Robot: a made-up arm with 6 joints.
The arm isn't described. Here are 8 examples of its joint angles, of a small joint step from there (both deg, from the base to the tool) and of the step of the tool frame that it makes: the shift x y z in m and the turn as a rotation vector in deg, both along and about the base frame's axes.
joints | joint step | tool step
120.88 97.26 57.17 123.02 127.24 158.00 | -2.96 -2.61 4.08 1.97 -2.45 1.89 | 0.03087 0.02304 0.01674 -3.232 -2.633 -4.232
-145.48 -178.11 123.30 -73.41 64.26 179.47 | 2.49 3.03 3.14 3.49 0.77 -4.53 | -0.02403 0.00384 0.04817 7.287 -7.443 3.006
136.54 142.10 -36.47 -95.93 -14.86 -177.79 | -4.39 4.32 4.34 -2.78 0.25 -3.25 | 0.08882 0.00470 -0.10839 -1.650 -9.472 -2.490
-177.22 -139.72 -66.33 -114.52 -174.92 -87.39 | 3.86 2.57 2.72 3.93 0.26 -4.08 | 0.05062 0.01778 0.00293 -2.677 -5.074 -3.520
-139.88 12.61 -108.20 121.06 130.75 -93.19 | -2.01 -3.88 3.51 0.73 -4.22 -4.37 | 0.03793 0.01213 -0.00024 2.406 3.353 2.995
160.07 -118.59 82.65 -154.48 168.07 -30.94 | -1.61 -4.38 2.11 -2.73 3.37 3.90 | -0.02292 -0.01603 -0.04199 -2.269 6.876 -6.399
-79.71 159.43 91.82 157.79 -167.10 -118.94 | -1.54 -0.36 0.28 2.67 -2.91 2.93 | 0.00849 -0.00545 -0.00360 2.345 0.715 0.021
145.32 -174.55 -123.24 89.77 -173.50 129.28 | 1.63 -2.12 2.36 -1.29 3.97 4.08 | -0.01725 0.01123 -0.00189 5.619 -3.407 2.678
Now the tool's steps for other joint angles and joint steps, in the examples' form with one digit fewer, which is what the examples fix.
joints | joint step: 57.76 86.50 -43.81 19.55 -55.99 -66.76 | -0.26 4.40 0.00 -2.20 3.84 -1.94
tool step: 0.0218 0.0360 -0.0637 -8.37 2.75 -2.82
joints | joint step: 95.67 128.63 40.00 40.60 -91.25 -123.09 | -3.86 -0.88 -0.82 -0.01 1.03 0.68
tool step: 0.0396 0.0191 0.0100 1.28 1.24 -3.59
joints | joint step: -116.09 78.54 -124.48 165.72 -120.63 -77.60 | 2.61 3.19 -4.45 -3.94 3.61 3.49
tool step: 0.0078 0.0041 -0.0293 -7.33 -2.57 0.14
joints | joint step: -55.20 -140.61 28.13 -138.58 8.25 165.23 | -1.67 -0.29 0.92 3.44 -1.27 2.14
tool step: 0.0217 0.0157 0.0064 -1.52 4.70 -4.76
